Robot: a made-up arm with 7 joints.
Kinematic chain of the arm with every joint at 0, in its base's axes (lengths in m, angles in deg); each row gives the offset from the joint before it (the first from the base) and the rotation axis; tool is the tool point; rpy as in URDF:
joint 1: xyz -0.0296 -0.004 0.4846 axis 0 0.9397 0.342
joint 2: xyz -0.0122 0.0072 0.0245 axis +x
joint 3: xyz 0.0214 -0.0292 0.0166 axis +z
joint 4: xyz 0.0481 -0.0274 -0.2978 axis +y
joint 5: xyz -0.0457 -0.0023 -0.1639 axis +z
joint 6: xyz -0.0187 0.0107 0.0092 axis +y
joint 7: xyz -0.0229 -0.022 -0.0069 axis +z
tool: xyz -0.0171 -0.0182 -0.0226 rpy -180 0 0
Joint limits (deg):
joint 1: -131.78..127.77
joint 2: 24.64..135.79
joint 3: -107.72..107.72
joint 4: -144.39..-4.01
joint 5: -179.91..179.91
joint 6: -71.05..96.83
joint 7: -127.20..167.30
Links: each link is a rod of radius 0.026 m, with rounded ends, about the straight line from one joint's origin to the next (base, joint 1, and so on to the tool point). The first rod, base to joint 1, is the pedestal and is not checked.
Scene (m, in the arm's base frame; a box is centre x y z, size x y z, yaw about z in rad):
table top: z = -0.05
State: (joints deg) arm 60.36 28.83 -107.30 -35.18 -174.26 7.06 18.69
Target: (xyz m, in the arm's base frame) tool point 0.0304 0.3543 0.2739
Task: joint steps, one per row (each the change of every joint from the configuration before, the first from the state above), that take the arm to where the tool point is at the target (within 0.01 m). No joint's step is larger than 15 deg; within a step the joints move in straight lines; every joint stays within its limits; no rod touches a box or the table.
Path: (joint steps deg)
1: -14.02 14.28 8.98 -5.18 1.24 5.13 -1.25
2: -14.02 14.28 8.98 -5.19 1.25 5.13 -1.25
3: -14.02 14.28 8.97 -5.18 1.24 5.13 -1.25
4: -14.02 14.28 8.98 -5.18 1.25 5.13 -1.24

